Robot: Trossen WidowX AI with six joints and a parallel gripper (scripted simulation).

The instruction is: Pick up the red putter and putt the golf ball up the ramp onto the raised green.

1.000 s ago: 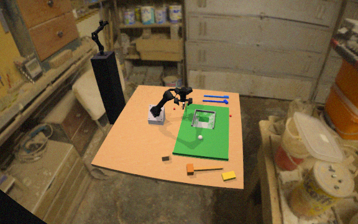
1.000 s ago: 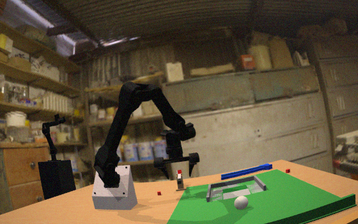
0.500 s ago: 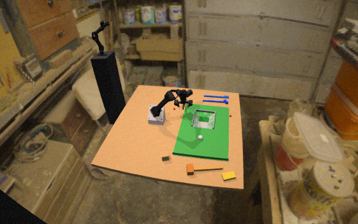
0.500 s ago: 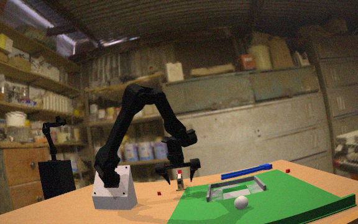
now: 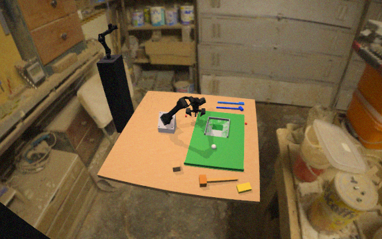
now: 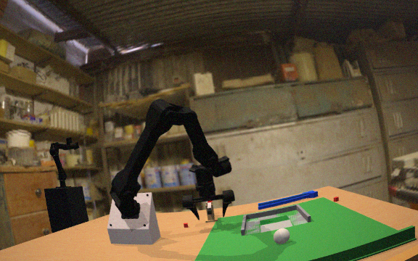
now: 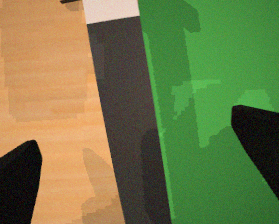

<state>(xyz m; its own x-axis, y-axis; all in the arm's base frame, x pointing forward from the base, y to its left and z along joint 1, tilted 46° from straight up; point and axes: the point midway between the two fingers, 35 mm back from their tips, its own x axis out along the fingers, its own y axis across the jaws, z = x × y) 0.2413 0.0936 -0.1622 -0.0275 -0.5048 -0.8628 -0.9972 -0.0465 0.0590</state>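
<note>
My gripper tip is 20 mm past the red putter, 110 mm to the right of it and 30 mm below it. The rest, counted from my gripper tip: white golf ball (210 mm ahead, 390 mm to the right, 10 mm below); then green mat (240 mm ahead, 240 mm to the right, 30 mm below); then small wooden stand (10 mm behind, 130 mm to the left).
</note>
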